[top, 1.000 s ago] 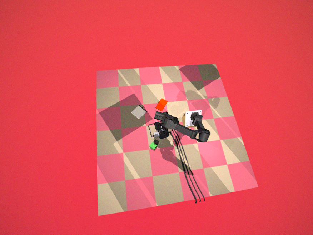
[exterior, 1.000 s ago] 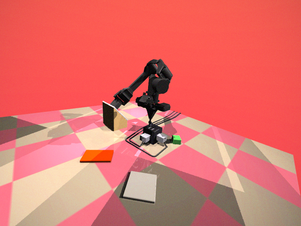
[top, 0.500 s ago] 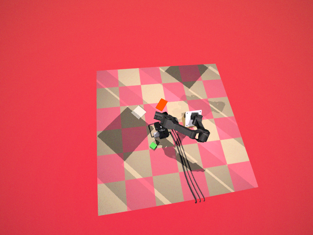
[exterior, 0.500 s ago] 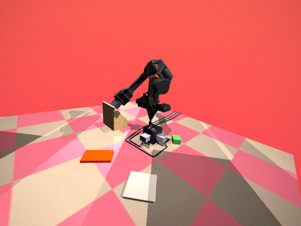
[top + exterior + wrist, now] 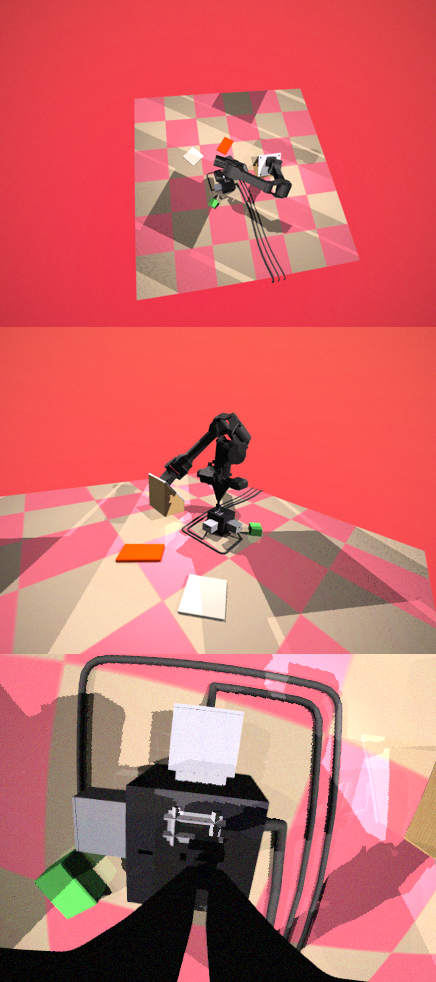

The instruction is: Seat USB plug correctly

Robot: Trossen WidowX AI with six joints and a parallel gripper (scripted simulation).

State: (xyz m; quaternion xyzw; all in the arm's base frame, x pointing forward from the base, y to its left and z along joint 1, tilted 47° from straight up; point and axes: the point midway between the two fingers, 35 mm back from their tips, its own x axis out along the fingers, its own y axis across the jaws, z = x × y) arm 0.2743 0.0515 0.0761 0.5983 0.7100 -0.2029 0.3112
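My gripper tip is 10 mm short of the metal-framed socket and 50 mm above it. Also, from my gripper tip: orange plate (20 mm behind, 270 mm to the right, 120 mm below); dark USB plug (20 mm below); green block (100 mm ahead, 120 mm to the left, 110 mm below).
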